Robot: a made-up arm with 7 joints. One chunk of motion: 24 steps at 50 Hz.
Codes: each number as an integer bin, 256 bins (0 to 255) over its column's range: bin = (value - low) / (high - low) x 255, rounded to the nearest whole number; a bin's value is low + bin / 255 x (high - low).
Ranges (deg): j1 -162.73..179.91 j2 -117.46..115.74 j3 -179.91..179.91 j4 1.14..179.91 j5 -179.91..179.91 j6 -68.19..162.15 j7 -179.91..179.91
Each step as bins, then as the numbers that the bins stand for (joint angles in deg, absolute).
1 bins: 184 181 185 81 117 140 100
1 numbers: 84.51 48.07 81.14 57.93 -14.82 58.27 -38.80
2 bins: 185 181 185 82 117 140 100
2 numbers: 85.85 48.07 81.14 58.63 -14.82 58.27 -38.80
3 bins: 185 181 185 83 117 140 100
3 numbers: 85.85 48.07 81.14 59.33 -14.82 58.27 -38.80
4 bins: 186 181 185 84 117 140 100
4 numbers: 87.20 48.07 81.14 60.03 -14.82 58.27 -38.80
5 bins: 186 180 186 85 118 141 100
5 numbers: 87.20 47.15 82.55 60.73 -13.41 59.17 -38.80
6 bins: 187 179 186 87 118 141 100
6 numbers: 88.54 46.24 82.55 62.13 -13.41 59.17 -38.80
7 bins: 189 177 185 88 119 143 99
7 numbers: 91.23 44.41 81.14 62.83 -11.99 60.98 -40.22
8 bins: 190 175 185 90 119 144 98
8 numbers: 92.57 42.58 81.14 64.24 -11.99 61.88 -41.63
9 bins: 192 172 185 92 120 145 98
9 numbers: 95.26 39.84 81.14 65.64 -10.58 62.79 -41.63
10 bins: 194 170 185 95 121 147 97
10 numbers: 97.95 38.01 81.14 67.74 -9.17 64.59 -43.04
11 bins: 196 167 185 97 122 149 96
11 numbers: 100.63 35.26 81.14 69.14 -7.76 66.40 -44.45
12 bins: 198 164 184 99 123 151 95
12 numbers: 103.32 32.52 79.72 70.54 -6.35 68.21 -45.86
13 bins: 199 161 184 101 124 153 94
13 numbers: 104.66 29.78 79.72 71.95 -4.94 70.01 -47.27
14 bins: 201 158 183 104 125 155 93
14 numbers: 107.35 27.03 78.31 74.05 -3.53 71.82 -48.68
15 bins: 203 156 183 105 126 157 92
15 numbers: 110.04 25.20 78.31 74.75 -2.12 73.63 -50.09
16 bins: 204 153 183 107 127 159 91
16 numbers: 111.38 22.46 78.31 76.15 -0.71 75.43 -51.50
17 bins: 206 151 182 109 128 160 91
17 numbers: 114.07 20.63 76.90 77.56 0.71 76.34 -51.50
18 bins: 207 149 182 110 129 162 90
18 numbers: 115.41 18.80 76.90 78.26 2.12 78.14 -52.91
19 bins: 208 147 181 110 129 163 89
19 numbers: 116.76 16.97 75.49 78.26 2.12 79.05 -54.33
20 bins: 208 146 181 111 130 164 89
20 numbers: 116.76 16.06 75.49 78.96 3.53 79.95 -54.33
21 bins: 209 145 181 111 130 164 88
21 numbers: 118.10 15.14 75.49 78.96 3.53 79.95 -55.74
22 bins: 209 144 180 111 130 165 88
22 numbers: 118.10 14.23 74.08 78.96 3.53 80.85 -55.74
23 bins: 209 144 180 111 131 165 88
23 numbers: 118.10 14.23 74.08 78.96 4.94 80.85 -55.74
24 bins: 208 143 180 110 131 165 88
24 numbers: 116.76 13.31 74.08 78.26 4.94 80.85 -55.74
